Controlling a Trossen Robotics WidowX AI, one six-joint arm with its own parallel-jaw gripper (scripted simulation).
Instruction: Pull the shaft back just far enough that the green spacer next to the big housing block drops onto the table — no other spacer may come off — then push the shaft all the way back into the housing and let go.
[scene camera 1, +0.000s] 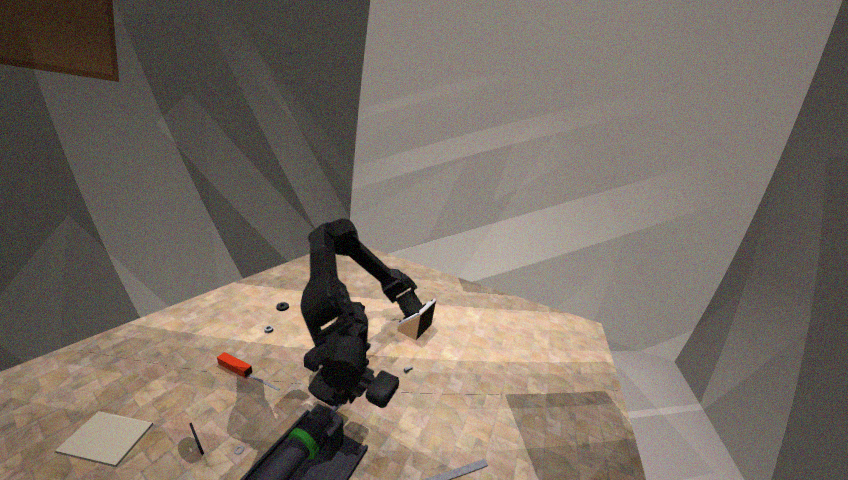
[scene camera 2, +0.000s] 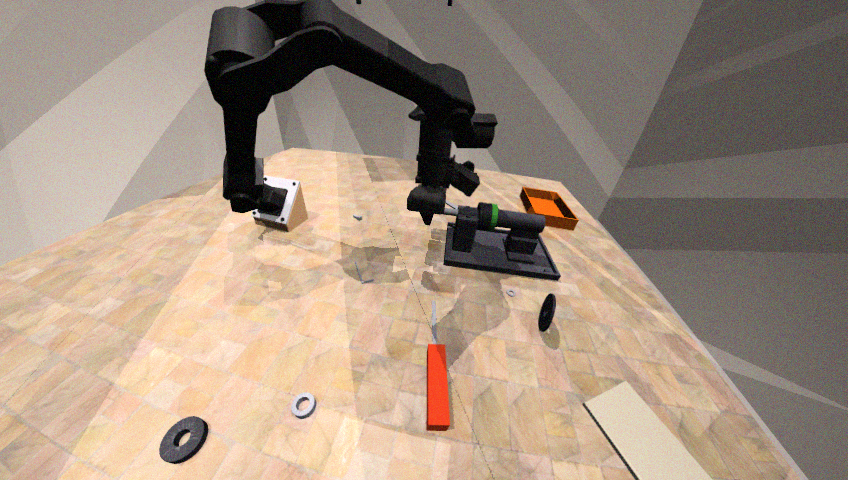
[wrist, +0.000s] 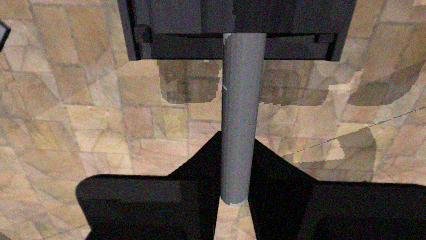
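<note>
My gripper (scene camera 2: 427, 223) is visible to me, and I find it again at (scene camera 1: 349, 400) and at (wrist: 231, 137). There is a grey shaft (wrist: 243, 53), and I also see a housing block (scene camera 2: 521, 251), which the wrist camera gives me as well, with the block (wrist: 147, 37) in its picture. An orange tray (scene camera 2: 549, 204) is here too. As for the red-handled tool (scene camera 2: 437, 387), I can see it there, but in the wrist view it is out of frame.
</note>
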